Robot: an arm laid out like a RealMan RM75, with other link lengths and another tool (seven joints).
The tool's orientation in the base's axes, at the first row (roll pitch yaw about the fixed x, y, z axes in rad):
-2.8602, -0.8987, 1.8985
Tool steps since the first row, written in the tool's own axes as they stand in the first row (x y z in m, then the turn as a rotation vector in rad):
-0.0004, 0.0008, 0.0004, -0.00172, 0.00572, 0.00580
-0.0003, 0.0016, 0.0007, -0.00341, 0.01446, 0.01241
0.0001, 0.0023, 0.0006, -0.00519, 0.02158, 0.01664
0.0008, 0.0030, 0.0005, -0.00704, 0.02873, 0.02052
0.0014, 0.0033, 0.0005, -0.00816, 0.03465, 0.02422
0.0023, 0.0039, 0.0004, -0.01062, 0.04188, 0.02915
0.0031, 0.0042, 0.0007, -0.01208, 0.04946, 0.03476
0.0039, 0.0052, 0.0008, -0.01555, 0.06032, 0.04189
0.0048, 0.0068, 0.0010, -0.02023, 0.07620, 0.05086
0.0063, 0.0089, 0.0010, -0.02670, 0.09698, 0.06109
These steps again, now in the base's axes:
0.0005, 0.0004, -0.0007, 0.00222, 0.00554, -0.00580
0.0011, 0.0011, -0.0009, 0.00656, 0.01316, -0.01259
0.0016, 0.0016, -0.0007, 0.01076, 0.01841, -0.01775
0.0021, 0.0023, -0.0002, 0.01517, 0.02342, -0.02275
0.0022, 0.0028, 0.0002, 0.01850, 0.02811, -0.02686
0.0026, 0.0036, 0.0009, 0.02257, 0.03345, -0.03299
0.0026, 0.0044, 0.0013, 0.02640, 0.03998, -0.03880
0.0032, 0.0055, 0.0017, 0.03261, 0.04797, -0.04765
0.0042, 0.0070, 0.0020, 0.04235, 0.05897, -0.05943
0.0057, 0.0089, 0.0028, 0.05593, 0.07222, -0.07420

